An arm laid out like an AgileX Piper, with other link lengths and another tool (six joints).
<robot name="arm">
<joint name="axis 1" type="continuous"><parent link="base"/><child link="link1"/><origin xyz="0 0 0.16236" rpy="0 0 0"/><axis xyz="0 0 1"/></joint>
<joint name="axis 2" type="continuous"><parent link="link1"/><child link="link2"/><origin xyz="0 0 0" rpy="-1.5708 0 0"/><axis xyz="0 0 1"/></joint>
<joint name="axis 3" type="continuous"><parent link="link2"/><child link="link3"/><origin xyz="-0.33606 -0.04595 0" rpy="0 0 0"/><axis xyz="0 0 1"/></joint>
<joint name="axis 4" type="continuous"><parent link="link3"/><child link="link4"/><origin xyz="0.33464 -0.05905 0" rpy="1.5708 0 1.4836"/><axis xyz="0 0 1"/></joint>
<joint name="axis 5" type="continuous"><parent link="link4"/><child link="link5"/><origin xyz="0 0 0" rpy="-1.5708 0 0"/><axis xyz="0 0 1"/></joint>
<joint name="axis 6" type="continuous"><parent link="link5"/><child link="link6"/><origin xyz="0 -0.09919 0" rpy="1.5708 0 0"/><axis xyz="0 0 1"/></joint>
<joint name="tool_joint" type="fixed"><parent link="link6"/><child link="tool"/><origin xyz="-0.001 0.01 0.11" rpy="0.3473 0 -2.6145"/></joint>
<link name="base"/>
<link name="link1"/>
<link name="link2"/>
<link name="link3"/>
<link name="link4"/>
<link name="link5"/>
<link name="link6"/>
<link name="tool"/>
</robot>
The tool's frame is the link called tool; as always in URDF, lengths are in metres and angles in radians. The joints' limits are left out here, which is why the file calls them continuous.
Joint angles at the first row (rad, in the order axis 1, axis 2, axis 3, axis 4, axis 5, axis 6):
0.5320, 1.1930, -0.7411, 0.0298, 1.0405, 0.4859
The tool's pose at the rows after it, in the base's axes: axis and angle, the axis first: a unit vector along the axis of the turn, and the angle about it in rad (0 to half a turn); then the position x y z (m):
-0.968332 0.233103 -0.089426 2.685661 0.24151 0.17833 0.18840
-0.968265 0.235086 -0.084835 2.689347 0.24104 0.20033 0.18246
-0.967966 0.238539 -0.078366 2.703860 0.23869 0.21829 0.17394
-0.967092 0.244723 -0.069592 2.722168 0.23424 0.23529 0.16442
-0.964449 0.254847 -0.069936 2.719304 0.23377 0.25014 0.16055
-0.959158 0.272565 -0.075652 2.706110 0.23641 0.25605 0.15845
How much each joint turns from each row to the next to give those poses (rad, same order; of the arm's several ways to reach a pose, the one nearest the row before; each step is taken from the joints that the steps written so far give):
0.0710, 0.0588, -0.0321, -0.0187, -0.0122, 0.0684
0.0631, 0.0514, -0.0255, -0.0052, -0.0176, 0.0678
0.0526, 0.0509, -0.0205, -0.0059, -0.0108, 0.0605
0.0488, 0.0510, -0.0202, 0.0000, -0.0055, 0.0586
0.0333, 0.0335, -0.0204, 0.0000, -0.0149, 0.0536
0.0074, 0.0111, -0.0029, 0.0000, -0.0237, 0.0442

